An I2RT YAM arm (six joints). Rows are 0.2 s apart.
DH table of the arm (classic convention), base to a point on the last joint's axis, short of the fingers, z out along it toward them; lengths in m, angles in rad. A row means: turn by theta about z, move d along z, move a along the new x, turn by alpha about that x. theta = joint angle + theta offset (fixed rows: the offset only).
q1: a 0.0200; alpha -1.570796; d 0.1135; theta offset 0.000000
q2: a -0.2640; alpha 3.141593; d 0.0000; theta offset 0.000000
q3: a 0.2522; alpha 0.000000; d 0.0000; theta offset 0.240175
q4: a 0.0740; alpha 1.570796; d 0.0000; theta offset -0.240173
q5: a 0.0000; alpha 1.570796; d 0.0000; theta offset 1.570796
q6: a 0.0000; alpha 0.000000; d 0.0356; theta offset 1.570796
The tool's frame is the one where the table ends.
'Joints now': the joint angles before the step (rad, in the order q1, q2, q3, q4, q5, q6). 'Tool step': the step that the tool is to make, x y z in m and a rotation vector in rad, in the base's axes. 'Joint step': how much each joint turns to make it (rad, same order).
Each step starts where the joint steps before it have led.
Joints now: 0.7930, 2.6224, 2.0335, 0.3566, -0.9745, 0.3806
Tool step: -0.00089, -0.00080, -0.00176, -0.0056, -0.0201, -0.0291
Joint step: 0.0013, -0.0074, -0.0191, 0.0066, 0.0338, -0.0185
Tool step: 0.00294, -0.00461, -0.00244, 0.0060, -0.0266, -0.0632
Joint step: -0.0071, -0.0084, -0.0337, 0.0461, 0.0580, -0.0027
